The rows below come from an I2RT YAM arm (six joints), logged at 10 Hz.
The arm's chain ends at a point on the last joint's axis. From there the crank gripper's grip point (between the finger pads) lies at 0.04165 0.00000 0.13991 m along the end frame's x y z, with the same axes.
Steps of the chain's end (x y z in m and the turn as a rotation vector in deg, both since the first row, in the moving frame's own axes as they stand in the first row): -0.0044, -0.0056, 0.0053, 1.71, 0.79, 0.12; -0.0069, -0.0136, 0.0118, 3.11, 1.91, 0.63; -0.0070, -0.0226, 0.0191, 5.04, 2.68, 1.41; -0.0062, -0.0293, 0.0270, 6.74, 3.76, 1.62; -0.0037, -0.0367, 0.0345, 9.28, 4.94, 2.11; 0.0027, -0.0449, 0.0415, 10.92, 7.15, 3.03; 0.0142, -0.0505, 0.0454, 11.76, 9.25, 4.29; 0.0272, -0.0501, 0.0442, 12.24, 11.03, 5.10
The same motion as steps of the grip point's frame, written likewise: -0.0025, -0.0097, 0.0047, 1.71, 0.79, 0.12; -0.0022, -0.0207, 0.0101, 3.11, 1.91, 0.63; -0.0004, -0.0337, 0.0165, 5.04, 2.68, 1.41; 0.0031, -0.0442, 0.0231, 6.74, 3.76, 1.62; 0.0085, -0.0572, 0.0287, 9.28, 4.94, 2.11; 0.0203, -0.0682, 0.0329, 10.92, 7.15, 3.03; 0.0369, -0.0743, 0.0343, 11.76, 9.25, 4.29; 0.0541, -0.0738, 0.0310, 12.24, 11.03, 5.10
